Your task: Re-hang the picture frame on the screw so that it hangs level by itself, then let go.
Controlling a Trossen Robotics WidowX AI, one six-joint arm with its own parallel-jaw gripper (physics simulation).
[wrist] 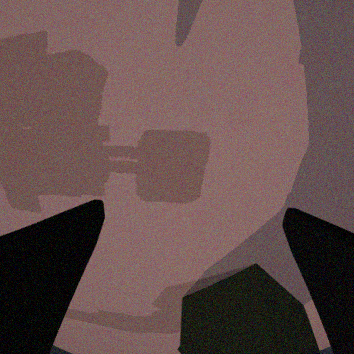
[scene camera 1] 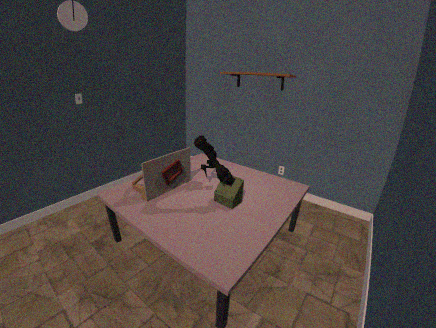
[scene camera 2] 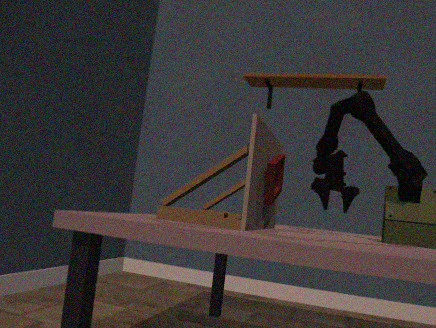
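Where they show: gripper, fingertip midpoint: [wrist: 195,213] [scene camera 1: 212,177] [scene camera 2: 335,211]; arm's base, link origin: [scene camera 1: 229,181] [scene camera 2: 409,196].
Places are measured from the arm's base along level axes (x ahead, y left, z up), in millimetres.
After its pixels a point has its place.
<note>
The red picture frame [scene camera 1: 172,165] {x 397, y 212, z 65 mm} [scene camera 2: 270,182] {x 399, y 291, z -17 mm} is on the front face of an upright grey board [scene camera 1: 152,175] {x 413, y 386, z 31 mm} [scene camera 2: 251,175] {x 407, y 454, z -16 mm}. In the first scene view it looks tilted against the board's edges, its right side higher. The screw does not show clearly, so how the frame is held cannot be told. My black gripper [scene camera 1: 207,173] {x 241, y -68, z -74 mm} [scene camera 2: 336,209] {x 241, y -68, z -74 mm} [wrist: 195,213] {x 241, y -68, z -74 mm} is open and empty, fingers pointing down. It hangs above the table between the board and the green base block, apart from the frame. The frame does not show in the wrist view.
Wooden struts [scene camera 2: 210,172] {x 534, y 430, z -15 mm} and a wooden foot [scene camera 2: 195,217] {x 562, y 433, z -143 mm} brace the board from behind on the pink table [scene camera 1: 200,235] {x -136, y 428, z -159 mm} [scene camera 2: 150,225] {x 541, y 697, z -163 mm}. The green block [scene camera 1: 229,194] {x -52, y 64, z -63 mm} [scene camera 2: 410,225] {x -3, y 85, z -97 mm} [wrist: 245,310] {x 76, y -10, z -106 mm} carries the arm. A wooden shelf [scene camera 1: 257,74] [scene camera 2: 320,81] is on the wall.
</note>
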